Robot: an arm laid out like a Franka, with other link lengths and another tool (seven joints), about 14 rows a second.
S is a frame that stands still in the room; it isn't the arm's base.
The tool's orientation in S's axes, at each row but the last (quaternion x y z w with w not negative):
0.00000 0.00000 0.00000 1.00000
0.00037 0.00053 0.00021 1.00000
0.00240 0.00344 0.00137 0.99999
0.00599 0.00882 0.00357 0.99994
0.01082 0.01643 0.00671 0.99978
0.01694 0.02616 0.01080 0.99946
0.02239 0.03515 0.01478 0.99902
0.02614 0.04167 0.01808 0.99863
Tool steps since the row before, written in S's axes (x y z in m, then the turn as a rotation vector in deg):
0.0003 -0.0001 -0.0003 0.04 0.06 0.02
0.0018 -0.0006 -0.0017 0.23 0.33 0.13
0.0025 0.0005 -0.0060 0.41 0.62 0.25
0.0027 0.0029 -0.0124 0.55 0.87 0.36
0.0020 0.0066 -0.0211 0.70 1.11 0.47
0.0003 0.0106 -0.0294 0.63 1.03 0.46
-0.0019 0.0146 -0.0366 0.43 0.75 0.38
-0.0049 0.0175 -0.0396 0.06 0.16 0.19
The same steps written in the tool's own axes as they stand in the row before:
0.0003 -0.0001 -0.0003 0.04 0.06 0.02
0.0018 -0.0006 -0.0017 0.23 0.33 0.13
0.0025 0.0005 -0.0060 0.41 0.62 0.25
0.0029 0.0027 -0.0124 0.55 0.87 0.36
0.0028 0.0061 -0.0212 0.70 1.11 0.47
0.0021 0.0096 -0.0297 0.63 1.03 0.46
0.0011 0.0130 -0.0372 0.43 0.75 0.38
-0.0010 0.0155 -0.0407 0.05 0.17 0.19

